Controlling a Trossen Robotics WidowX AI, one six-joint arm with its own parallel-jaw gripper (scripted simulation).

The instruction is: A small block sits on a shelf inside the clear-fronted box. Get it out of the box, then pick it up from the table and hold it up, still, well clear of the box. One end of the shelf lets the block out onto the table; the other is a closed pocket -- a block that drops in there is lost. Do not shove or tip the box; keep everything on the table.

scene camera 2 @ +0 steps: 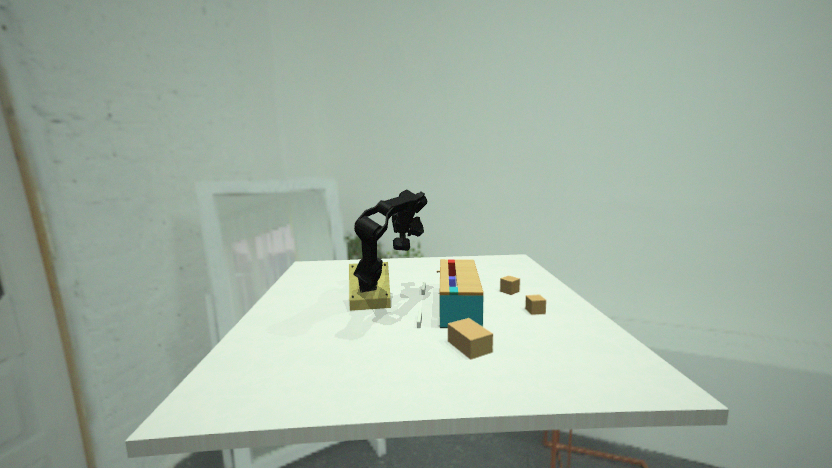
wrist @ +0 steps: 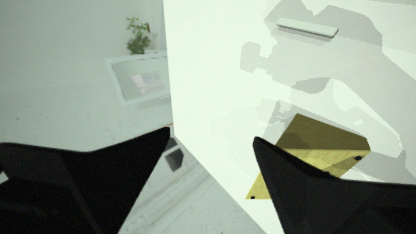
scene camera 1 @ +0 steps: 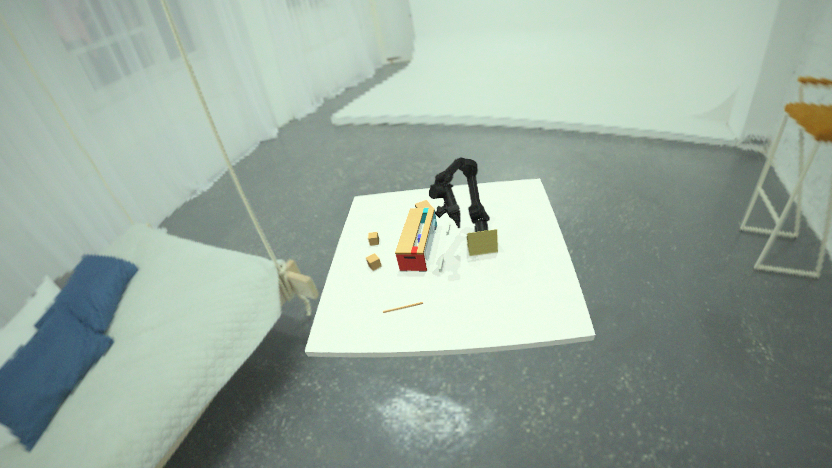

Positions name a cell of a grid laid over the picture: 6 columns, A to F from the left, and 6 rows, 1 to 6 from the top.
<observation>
In view: the gripper (wrist: D4), a box (scene camera 2: D4) and a tan block (scene camera 2: D5).
The box also shows in scene camera 1 (scene camera 1: C4). The wrist view misses the tan block: it is out of frame.
</observation>
